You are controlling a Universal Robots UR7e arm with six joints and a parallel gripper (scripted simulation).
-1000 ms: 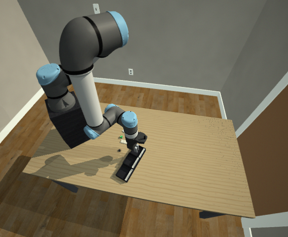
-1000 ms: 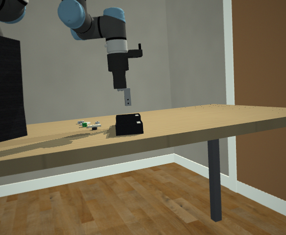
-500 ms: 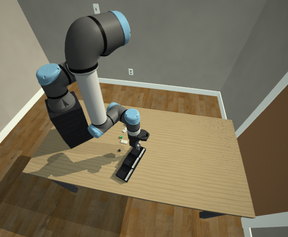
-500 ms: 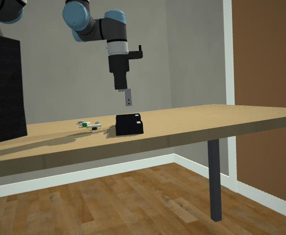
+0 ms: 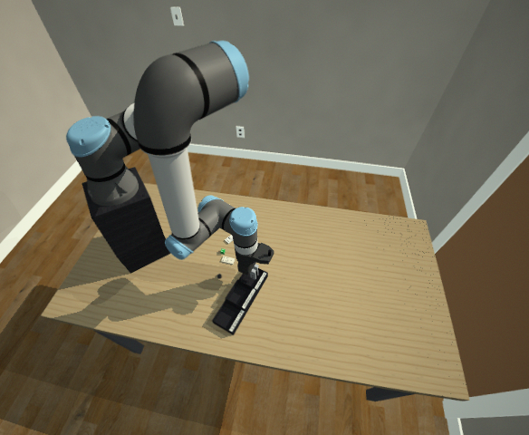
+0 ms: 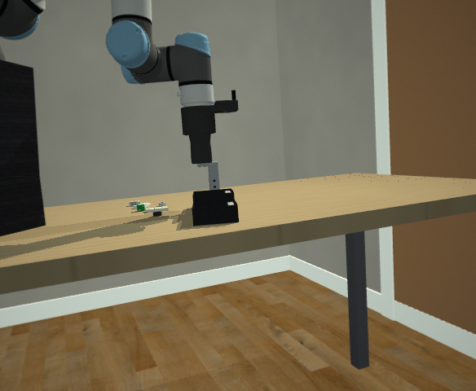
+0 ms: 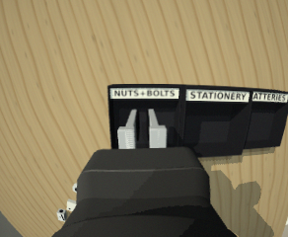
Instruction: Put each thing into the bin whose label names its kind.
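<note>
Right now the white rectangular piece is 19 cm to the left of my hand, 12 cm behind it and 5 cm below it. Round my hand: black piece (14 cm behind, 5 cm below, 1 cm to the left); metal nut (16 cm to the left, 8 cm behind, 5 cm below); cream plate (12 cm behind, 8 cm to the left, 5 cm below).
</note>
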